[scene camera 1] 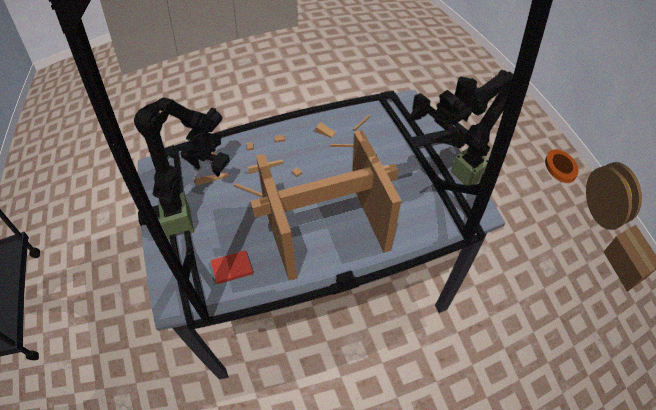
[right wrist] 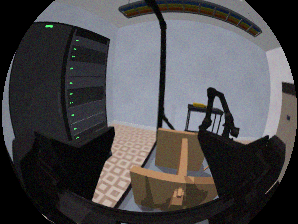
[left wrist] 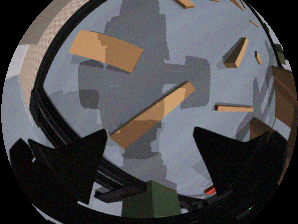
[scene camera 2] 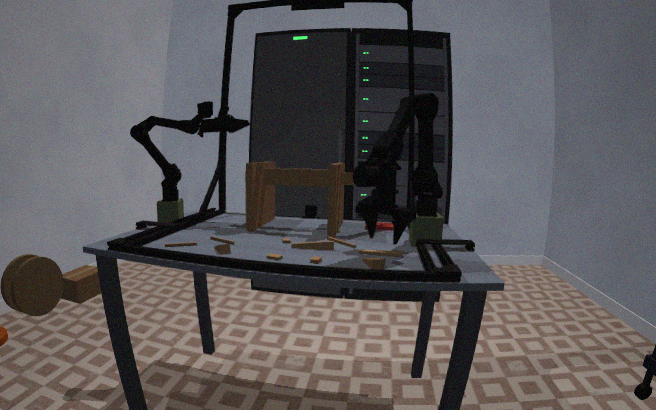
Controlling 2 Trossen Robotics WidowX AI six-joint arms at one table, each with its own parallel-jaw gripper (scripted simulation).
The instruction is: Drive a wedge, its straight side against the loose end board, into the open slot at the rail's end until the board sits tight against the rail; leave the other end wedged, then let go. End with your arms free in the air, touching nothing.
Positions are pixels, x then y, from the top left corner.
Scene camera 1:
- left gripper: 208,172
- right gripper: 419,130
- end board: 381,204
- end board: 278,221
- red pad: 237,265
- rail: 326,189
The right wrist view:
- right gripper: 158,132
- end board: 152,189
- end board: 169,141
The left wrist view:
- left gripper: 150,133
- long wedge: 129,132
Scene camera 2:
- left gripper: 383,241
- end board: 260,199
